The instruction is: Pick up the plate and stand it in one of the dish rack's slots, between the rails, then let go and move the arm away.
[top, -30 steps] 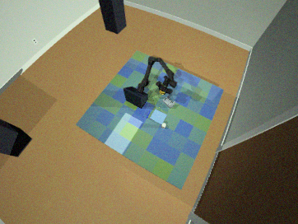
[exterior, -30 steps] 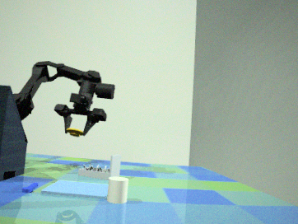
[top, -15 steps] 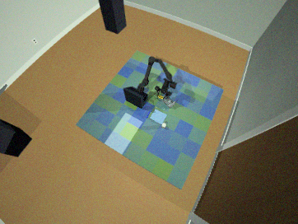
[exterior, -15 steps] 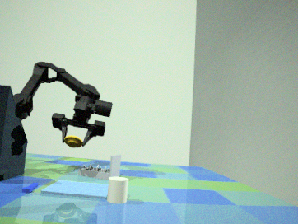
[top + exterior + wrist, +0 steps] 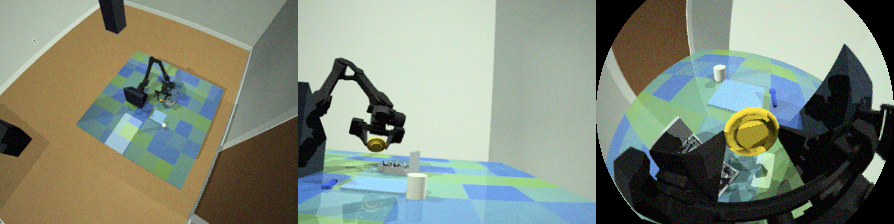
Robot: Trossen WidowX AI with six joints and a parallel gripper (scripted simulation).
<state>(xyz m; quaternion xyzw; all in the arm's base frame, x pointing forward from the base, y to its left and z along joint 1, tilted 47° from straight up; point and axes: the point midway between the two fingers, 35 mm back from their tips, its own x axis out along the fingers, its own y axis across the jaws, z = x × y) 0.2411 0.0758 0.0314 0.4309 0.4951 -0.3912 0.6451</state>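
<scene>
Now: the grey dish rack 70 mm ahead of my gripper tip, 60 mm to the left of it and 60 mm below it. The rest, counted from my gripper tip: small blue block (190 mm to the right, 80 mm below, 60 mm behind); light blue flat sheet (150 mm to the right, 80 mm below, 50 mm ahead); small yellow plate (10 mm to the left).
</scene>
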